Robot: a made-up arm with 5 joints. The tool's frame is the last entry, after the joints. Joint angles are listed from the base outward. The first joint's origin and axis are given. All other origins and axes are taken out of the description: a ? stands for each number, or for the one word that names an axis. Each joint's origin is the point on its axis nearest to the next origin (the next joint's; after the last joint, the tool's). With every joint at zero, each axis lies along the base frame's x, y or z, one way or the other. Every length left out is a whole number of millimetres.
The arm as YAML. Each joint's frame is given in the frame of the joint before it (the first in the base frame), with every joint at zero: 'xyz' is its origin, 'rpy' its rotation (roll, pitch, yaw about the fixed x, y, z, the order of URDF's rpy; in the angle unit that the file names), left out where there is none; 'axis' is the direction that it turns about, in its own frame. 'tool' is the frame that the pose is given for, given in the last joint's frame.
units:
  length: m
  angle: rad
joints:
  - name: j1
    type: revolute
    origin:
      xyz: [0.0, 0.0, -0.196]
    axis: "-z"
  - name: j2
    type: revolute
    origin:
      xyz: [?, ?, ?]
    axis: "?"
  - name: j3
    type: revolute
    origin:
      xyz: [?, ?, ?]
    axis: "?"
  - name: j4
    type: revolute
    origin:
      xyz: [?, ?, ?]
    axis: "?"
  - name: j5
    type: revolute
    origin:
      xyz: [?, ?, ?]
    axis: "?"
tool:
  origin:
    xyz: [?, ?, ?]
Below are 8 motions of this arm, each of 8 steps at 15 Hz.
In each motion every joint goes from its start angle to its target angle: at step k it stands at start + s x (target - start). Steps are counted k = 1, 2, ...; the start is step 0. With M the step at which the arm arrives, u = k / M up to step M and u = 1 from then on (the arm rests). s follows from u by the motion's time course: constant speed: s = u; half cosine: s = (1 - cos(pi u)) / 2; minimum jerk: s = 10 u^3 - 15 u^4 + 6 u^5.
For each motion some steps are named. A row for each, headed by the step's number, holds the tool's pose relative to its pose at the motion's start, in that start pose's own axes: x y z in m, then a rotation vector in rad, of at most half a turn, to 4 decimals.
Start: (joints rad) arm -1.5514 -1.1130 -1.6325 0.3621 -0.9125
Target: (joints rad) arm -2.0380 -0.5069 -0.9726 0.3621 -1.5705
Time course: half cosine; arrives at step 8
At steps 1, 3, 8:
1: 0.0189 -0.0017 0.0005 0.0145 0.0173 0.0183
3: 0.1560 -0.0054 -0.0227 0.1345 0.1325 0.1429
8: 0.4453 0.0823 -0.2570 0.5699 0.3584 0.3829

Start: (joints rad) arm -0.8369 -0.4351 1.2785 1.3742 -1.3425
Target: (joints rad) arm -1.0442 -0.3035 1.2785 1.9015 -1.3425
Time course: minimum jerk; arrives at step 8
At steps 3, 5, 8:
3: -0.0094 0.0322 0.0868 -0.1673 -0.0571 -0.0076
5: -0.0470 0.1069 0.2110 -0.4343 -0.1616 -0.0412
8: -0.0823 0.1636 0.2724 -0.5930 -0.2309 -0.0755

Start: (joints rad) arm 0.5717 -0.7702 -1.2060 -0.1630 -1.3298
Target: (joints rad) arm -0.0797 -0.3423 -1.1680 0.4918 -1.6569
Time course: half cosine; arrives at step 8
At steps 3, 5, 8:
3: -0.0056 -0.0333 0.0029 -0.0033 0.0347 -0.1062
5: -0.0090 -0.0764 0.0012 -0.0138 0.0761 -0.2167
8: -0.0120 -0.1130 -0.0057 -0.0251 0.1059 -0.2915

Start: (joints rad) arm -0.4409 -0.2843 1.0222 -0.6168 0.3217
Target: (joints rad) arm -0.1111 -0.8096 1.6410 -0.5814 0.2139
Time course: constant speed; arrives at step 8
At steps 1, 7, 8:
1: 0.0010 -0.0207 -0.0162 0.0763 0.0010 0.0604
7: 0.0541 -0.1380 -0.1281 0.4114 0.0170 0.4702
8: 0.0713 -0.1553 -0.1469 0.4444 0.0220 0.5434

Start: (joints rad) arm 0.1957 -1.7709 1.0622 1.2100 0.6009
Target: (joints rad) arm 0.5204 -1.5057 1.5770 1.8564 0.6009
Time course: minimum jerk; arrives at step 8
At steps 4, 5, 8:
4: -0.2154 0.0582 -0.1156 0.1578 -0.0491 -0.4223
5: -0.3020 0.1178 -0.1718 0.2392 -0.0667 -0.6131
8: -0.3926 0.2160 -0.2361 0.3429 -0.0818 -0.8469

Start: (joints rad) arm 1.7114 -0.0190 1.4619 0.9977 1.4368
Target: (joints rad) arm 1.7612 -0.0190 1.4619 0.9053 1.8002
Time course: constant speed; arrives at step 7
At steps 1, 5, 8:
1: 0.0033 0.0003 -0.0017 -0.0119 0.0578 0.0053
5: 0.0134 0.0008 -0.0095 -0.0623 0.2882 0.0210
8: 0.0165 0.0006 -0.0136 -0.0889 0.4029 0.0255

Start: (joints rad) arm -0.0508 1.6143 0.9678 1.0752 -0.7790
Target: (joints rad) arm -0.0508 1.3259 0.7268 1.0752 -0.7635
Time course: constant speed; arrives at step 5
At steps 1, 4, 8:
1: 0.0065 -0.0231 -0.0594 0.0744 0.0100 -0.0077
4: 0.0165 -0.0642 -0.2421 0.2950 0.0519 -0.0407
8: 0.0163 -0.0685 -0.3030 0.3673 0.0699 -0.0548

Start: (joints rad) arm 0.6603 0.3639 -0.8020 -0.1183 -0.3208
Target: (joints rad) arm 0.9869 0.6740 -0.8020 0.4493 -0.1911
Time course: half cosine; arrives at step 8
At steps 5, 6, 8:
5: -0.0610 0.1226 0.1183 -0.3936 0.1679 -0.2796
6: -0.0708 0.1608 0.1406 -0.4848 0.1959 -0.3459
8: -0.0780 0.1978 0.1580 -0.5667 0.2170 -0.4057

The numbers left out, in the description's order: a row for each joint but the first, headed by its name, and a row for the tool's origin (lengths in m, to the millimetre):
j2: xyz -0.043 0.049 0.0, axis -x
j3: xyz 0.0 0.061 0.279, axis +y
j4: xyz -0.305 0.0 -0.001, axis -z
j5: xyz -0.095 -0.417 0.0, axis +y
tool: xyz 0.109 0.0 0.042

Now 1 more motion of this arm.
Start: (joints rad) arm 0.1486 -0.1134 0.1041 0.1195 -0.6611
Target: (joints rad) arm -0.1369 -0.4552 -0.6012 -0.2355 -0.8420
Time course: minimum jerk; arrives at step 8
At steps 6, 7, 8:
6: 0.0186 -0.1074 -0.3604 0.5815 -0.7324 0.1335
7: 0.0256 -0.1057 -0.3909 0.6282 -0.8040 0.1324
8: 0.0269 -0.1052 -0.3964 0.6365 -0.8171 0.1319

